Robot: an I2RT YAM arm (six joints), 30 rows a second.
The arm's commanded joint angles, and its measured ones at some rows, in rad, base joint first. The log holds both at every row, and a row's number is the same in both.
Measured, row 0:
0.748 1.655 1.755 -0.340 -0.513 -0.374
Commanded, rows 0 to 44:
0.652 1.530 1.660 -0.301 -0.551 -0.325
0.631 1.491 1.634 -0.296 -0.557 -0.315
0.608 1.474 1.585 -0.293 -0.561 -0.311
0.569 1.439 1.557 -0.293 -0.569 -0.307
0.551 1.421 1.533 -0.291 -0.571 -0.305
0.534 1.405 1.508 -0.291 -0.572 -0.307
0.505 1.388 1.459 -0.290 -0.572 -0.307
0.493 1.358 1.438 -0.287 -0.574 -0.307
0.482 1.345 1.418 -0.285 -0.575 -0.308
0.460 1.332 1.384 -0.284 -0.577 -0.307
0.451 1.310 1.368 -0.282 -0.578 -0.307
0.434 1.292 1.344 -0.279 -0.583 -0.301
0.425 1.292 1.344 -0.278 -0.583 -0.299
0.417 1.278 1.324 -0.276 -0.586 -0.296
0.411 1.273 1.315 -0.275 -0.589 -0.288
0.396 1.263 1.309 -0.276 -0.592 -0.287
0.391 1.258 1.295 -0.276 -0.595 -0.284
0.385 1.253 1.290 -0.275 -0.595 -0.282
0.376 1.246 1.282 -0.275 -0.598 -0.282
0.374 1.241 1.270 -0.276 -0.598 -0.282
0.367 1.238 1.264 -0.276 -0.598 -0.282
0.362 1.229 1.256 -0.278 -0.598 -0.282
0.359 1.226 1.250 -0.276 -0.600 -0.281
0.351 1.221 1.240 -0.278 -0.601 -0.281
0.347 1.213 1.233 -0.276 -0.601 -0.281
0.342 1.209 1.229 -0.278 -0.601 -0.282
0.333 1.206 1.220 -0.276 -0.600 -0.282
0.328 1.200 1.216 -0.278 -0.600 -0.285
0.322 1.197 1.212 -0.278 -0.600 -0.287
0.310 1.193 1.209 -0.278 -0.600 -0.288
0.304 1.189 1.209 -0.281 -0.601 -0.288
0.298 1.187 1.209 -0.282 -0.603 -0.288
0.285 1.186 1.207 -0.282 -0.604 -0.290
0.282 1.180 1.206 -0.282 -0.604 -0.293
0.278 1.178 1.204 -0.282 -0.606 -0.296
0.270 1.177 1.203 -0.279 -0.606 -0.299
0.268 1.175 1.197 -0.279 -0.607 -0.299
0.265 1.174 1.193 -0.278 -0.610 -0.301
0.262 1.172 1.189 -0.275 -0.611 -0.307
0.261 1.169 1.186 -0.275 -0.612 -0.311
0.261 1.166 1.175 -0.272 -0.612 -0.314
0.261 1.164 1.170 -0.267 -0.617 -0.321
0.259 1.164 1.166 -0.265 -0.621 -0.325
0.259 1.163 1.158 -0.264 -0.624 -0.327
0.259 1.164 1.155 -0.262 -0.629 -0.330
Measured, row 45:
0.263 1.186 1.167 -0.303 -0.598 -0.310
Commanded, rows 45 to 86:
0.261 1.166 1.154 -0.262 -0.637 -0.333
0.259 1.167 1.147 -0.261 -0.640 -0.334
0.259 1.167 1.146 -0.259 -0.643 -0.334
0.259 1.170 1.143 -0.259 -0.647 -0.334
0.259 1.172 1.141 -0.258 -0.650 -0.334
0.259 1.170 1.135 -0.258 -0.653 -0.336
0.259 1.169 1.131 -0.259 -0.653 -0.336
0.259 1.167 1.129 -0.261 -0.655 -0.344
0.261 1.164 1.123 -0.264 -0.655 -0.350
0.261 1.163 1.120 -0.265 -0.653 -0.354
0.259 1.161 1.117 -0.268 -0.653 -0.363
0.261 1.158 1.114 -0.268 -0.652 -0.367
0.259 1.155 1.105 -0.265 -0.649 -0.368
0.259 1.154 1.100 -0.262 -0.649 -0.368
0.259 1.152 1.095 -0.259 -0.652 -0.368
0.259 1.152 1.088 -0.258 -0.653 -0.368
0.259 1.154 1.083 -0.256 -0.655 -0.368
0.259 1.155 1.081 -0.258 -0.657 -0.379
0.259 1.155 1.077 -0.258 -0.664 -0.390
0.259 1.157 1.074 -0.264 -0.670 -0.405
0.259 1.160 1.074 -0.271 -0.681 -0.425
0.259 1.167 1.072 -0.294 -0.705 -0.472
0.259 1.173 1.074 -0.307 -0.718 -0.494
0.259 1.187 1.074 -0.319 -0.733 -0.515
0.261 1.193 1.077 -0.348 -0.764 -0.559
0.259 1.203 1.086 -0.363 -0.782 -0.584
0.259 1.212 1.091 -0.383 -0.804 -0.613
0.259 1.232 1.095 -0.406 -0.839 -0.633
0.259 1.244 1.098 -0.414 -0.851 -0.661
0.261 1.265 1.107 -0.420 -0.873 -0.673
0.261 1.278 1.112 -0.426 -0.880 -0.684
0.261 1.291 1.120 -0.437 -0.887 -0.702
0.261 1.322 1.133 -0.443 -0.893 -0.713
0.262 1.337 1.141 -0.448 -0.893 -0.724
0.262 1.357 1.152 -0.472 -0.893 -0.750
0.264 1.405 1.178 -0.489 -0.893 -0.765
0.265 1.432 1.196 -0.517 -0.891 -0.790
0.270 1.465 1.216 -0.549 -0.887 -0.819
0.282 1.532 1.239 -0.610 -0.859 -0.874
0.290 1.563 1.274 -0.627 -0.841 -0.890
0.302 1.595 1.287 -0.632 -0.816 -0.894
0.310 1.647 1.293 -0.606 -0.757 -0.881
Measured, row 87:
0.282 1.567 1.237 -0.542 -0.826 -0.805
